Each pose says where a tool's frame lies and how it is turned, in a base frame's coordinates. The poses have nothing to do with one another.
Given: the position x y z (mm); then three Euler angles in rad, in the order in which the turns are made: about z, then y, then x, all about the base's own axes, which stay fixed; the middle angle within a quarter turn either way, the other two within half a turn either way.
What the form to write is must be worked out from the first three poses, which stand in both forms.
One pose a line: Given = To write
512 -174 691 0.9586 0.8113 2.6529 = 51.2 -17.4 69.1 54.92 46.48 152.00
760 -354 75 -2.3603 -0.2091 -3.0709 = 76.0 -35.4 7.5 -135.24 -11.98 -175.95
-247 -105 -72 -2.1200 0.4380 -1.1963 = -24.7 -10.5 -7.2 -121.47 25.10 -68.54
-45 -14 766 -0.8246 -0.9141 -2.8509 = -4.5 -1.4 76.6 -47.25 -52.37 -163.34
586 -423 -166 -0.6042 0.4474 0.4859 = 58.6 -42.3 -16.6 -34.62 25.63 27.84
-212 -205 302 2.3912 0.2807 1.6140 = -21.2 -20.5 30.2 137.01 16.08 92.48
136 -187 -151 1.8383 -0.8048 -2.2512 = 13.6 -18.7 -15.1 105.33 -46.11 -128.98
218 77 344 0.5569 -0.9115 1.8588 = 21.8 7.7 34.4 31.91 -52.23 106.50
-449 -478 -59 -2.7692 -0.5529 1.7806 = -44.9 -47.8 -5.9 -158.66 -31.68 102.02
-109 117 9 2.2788 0.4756 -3.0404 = -10.9 11.7 0.9 130.57 27.25 -174.20
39 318 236 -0.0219 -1.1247 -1.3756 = 3.9 31.8 23.6 -1.25 -64.44 -78.82
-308 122 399 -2.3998 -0.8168 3.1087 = -30.8 12.2 39.9 -137.50 -46.80 178.12
